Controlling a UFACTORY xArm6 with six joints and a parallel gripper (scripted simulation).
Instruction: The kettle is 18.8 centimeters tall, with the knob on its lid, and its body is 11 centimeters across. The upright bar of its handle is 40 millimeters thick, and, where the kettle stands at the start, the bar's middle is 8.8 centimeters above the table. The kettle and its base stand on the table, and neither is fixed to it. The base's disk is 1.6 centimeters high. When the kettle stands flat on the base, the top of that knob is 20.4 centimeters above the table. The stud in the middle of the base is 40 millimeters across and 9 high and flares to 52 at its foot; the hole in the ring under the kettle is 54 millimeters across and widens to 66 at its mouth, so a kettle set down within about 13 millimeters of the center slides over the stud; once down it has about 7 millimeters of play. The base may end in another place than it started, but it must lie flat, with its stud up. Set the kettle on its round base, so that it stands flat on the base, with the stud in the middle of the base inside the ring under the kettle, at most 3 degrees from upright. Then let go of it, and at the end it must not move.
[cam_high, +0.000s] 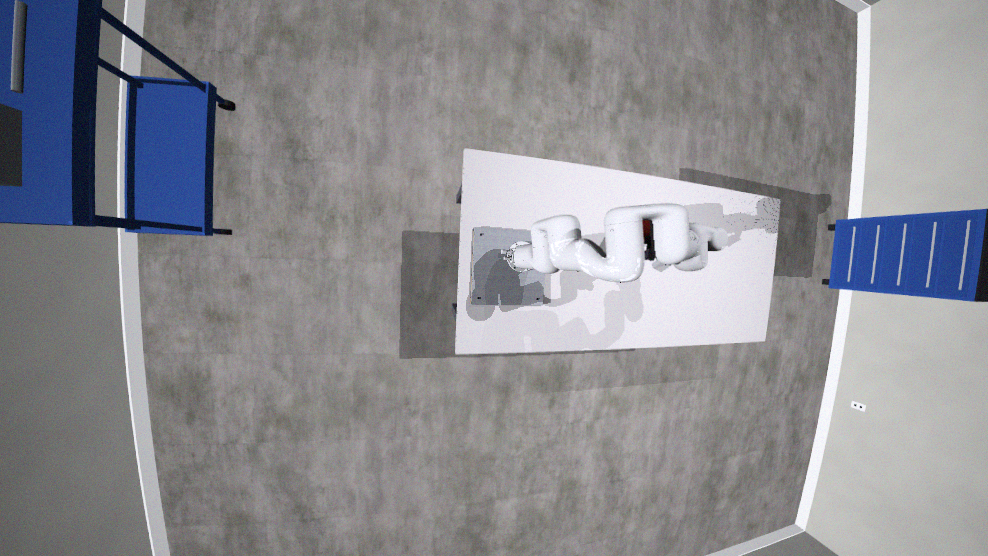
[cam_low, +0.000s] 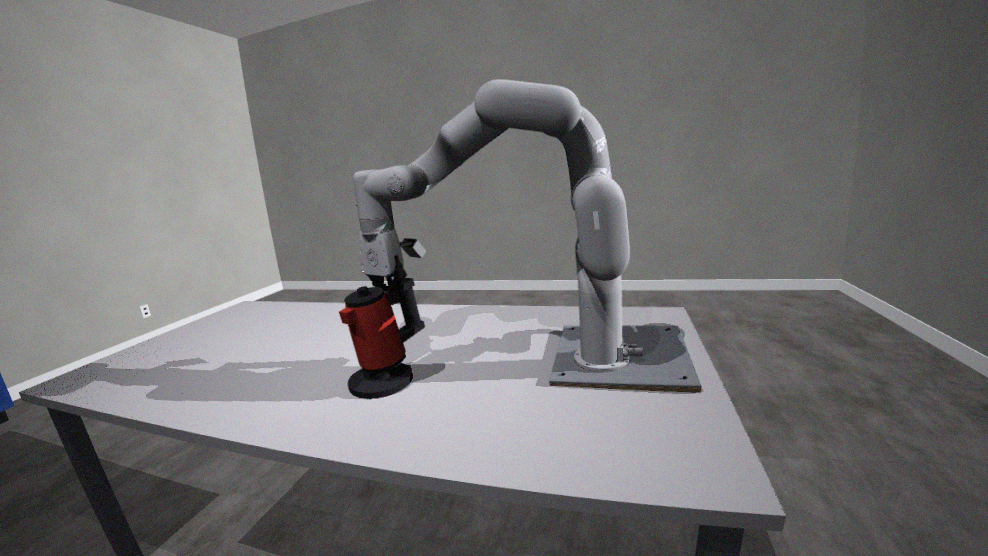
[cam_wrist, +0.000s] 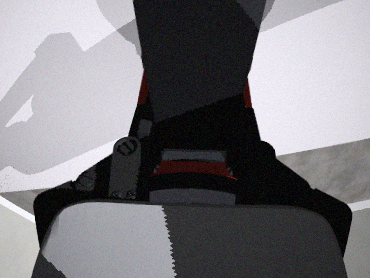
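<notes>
Right now the red kettle is 1 cm ahead of my hand, 2 cm to the left of it and 5 cm below it. The rest, counted from my hand: black round base (2 cm ahead, 6 cm to the left, 19 cm below).
</notes>
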